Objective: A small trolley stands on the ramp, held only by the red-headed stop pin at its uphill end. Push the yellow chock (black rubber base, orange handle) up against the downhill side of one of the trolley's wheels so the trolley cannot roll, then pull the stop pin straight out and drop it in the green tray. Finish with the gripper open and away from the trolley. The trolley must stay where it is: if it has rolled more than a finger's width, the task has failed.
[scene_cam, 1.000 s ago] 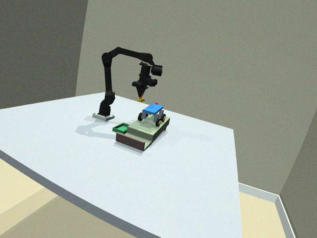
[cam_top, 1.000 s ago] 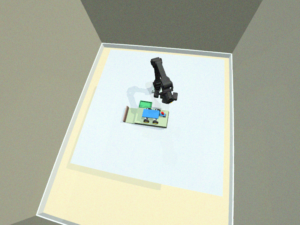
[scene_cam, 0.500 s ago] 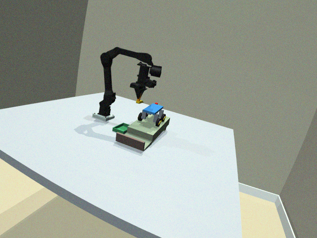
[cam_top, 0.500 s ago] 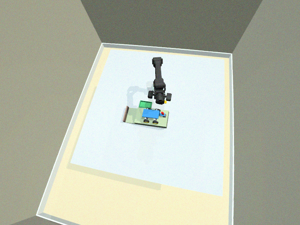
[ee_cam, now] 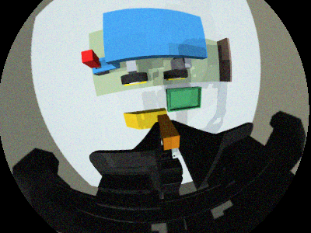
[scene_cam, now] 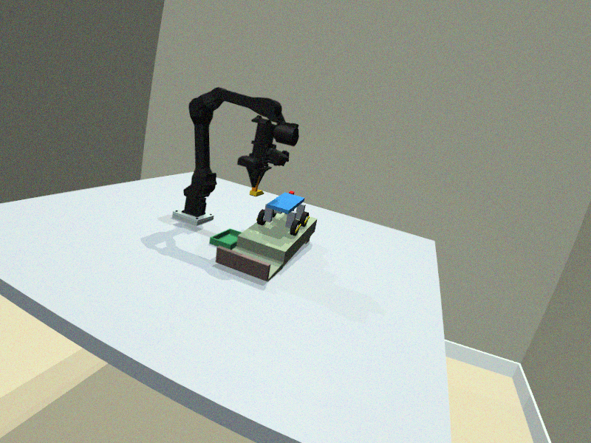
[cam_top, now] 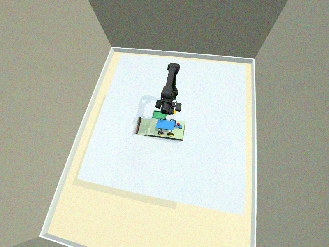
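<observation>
My gripper tip is now 11 cm short of the red-headed stop pin, 8 cm to the right of it and 4 cm above it. Round my gripper tip: blue-topped trolley (12 cm ahead, 1 cm to the right, 6 cm below); yellow chock (2 cm to the left, 1 cm below); green ramp (12 cm ahead, 2 cm to the right, 12 cm below).
</observation>
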